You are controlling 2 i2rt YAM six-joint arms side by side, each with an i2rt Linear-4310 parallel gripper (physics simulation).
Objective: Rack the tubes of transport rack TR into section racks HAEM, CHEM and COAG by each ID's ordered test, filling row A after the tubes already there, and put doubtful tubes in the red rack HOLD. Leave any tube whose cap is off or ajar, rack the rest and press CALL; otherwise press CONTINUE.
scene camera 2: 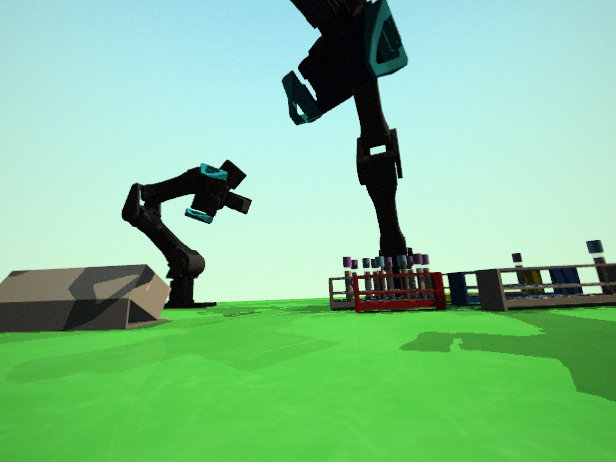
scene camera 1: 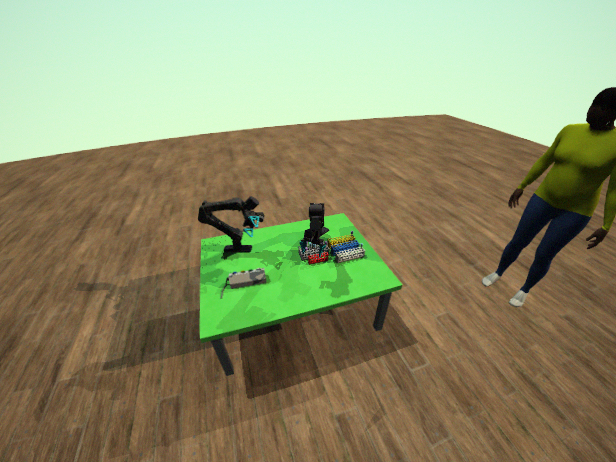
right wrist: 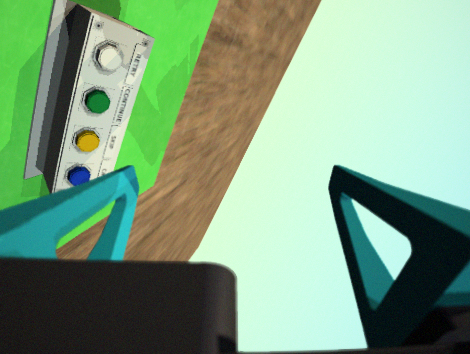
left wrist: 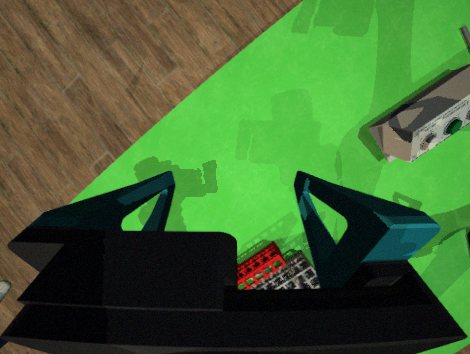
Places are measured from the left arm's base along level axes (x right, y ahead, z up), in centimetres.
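Pixels of known places: left gripper, fingertip midpoint: (scene camera 2: 328,98) (scene camera 1: 311,255) (left wrist: 234,177); right gripper, fingertip midpoint: (scene camera 2: 197,194) (scene camera 1: 254,232) (right wrist: 233,176); right arm's base, link origin: (scene camera 2: 180,307) (scene camera 1: 238,248).
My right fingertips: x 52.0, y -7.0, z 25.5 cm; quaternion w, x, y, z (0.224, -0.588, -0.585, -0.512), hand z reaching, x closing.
Note:
Ahead of a thing's pixels: the offset from my right fingertips to its top centre. "*": to the spot under its first point. Level surfaces: height alone.
A grey rack (scene camera 1: 306,253) (left wrist: 306,270) holds several tubes with purple and blue-grey caps; their IDs are unreadable. The red rack @[dz -19.8, dx -28.2, dy +28.7 cm] (scene camera 1: 318,259) (scene camera 2: 400,304) (left wrist: 259,264) stands before it. Yellow @[dz -19.8, dx -53.7, dy +28.5 cm] (scene camera 1: 341,241), blue @[dz -19.8, dx -49.6, dy +35.1 cm] (scene camera 1: 346,248) and white @[dz -19.8, dx -45.9, dy +42.3 cm] (scene camera 1: 350,256) racks stand at their right. In scene camera 2 a blue-grey-capped tube @[* dz -17.2, dx -53.2, dy +45.6 cm] (scene camera 2: 595,247) and a purple-capped tube @[* dz -17.2, dx -60.9, dy +32.1 cm] (scene camera 2: 516,258) show there. My left gripper (scene camera 2: 344,98) (left wrist: 234,177) is open and empty, high above the table. My right gripper (scene camera 1: 251,227) (scene camera 2: 205,194) (right wrist: 233,176) is open and empty, raised away from the racks.
A button box @[dz -17.1, dx +15.3, dy +8.6 cm] (scene camera 1: 247,278) (scene camera 2: 75,302) (left wrist: 397,137) stands at the left of the table @[dz -25.5 cm] (scene camera 1: 300,305). Its green button @[dz -18.0, dx +12.0, dy +8.1 cm] (right wrist: 97,101) is labelled CONTINUE. The label by its blue button @[dz -18.0, dx +20.4, dy +2.7 cm] (right wrist: 79,176) is partly hidden by a finger. A person (scene camera 1: 575,175) stands right of the table.

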